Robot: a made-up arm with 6 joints.
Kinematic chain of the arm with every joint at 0, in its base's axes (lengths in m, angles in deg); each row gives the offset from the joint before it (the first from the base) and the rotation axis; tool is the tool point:
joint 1: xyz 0 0 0.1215 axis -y
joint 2: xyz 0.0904 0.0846 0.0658 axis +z
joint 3: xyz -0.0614 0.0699 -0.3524 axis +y
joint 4: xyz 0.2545 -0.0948 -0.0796 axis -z
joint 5: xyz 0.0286 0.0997 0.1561 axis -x
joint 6: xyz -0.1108 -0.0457 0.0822 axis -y
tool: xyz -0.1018 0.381 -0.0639
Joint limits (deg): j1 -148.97..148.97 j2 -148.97..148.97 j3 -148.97..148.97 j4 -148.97..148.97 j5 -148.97..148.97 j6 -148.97..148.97
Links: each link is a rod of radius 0.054 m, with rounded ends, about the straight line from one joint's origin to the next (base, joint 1, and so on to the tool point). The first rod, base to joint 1, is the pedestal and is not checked.
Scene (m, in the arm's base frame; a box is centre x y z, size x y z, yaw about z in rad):
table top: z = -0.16
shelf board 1: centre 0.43 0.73 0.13 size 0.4 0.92 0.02 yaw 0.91
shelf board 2: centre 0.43 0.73 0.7 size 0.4 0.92 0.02 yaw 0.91
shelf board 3: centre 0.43 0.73 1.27 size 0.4 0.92 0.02 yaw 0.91
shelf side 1: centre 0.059 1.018 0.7 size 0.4 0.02 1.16 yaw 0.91
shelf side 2: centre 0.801 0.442 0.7 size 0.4 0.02 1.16 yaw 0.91
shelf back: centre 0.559 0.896 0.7 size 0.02 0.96 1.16 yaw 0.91
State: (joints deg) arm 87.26 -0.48 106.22 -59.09 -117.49 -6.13
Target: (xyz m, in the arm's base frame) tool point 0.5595 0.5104 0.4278
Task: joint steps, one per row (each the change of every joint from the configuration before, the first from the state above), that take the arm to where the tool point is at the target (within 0.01 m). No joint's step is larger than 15 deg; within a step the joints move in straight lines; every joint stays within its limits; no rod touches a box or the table.
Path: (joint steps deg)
1: 7.71 -13.98 5.34 6.39 -3.93 -6.30
2: 7.72 -13.97 5.35 6.39 -3.94 -6.30
3: 7.71 -13.98 5.34 6.39 -3.93 -6.29
4: 7.72 -13.98 5.34 6.39 -3.94 -6.30
5: 7.71 -13.97 5.34 6.39 -3.93 -6.30
6: 7.71 -13.98 5.35 6.39 -3.94 -6.30
7: 7.72 -13.98 5.34 6.39 -3.94 -6.30
8: 7.71 -13.97 5.34 6.39 -3.93 -6.30
9: -4.26 1.73 0.00 -12.89 0.00 -0.08
10: -4.27 1.74 0.01 -12.89 0.00 -0.09
11: -4.26 1.74 0.00 -12.90 0.00 -0.09
12: -4.26 1.74 0.00 -12.89 0.00 -0.09
13: -4.27 1.73 0.00 -12.89 0.00 -0.08

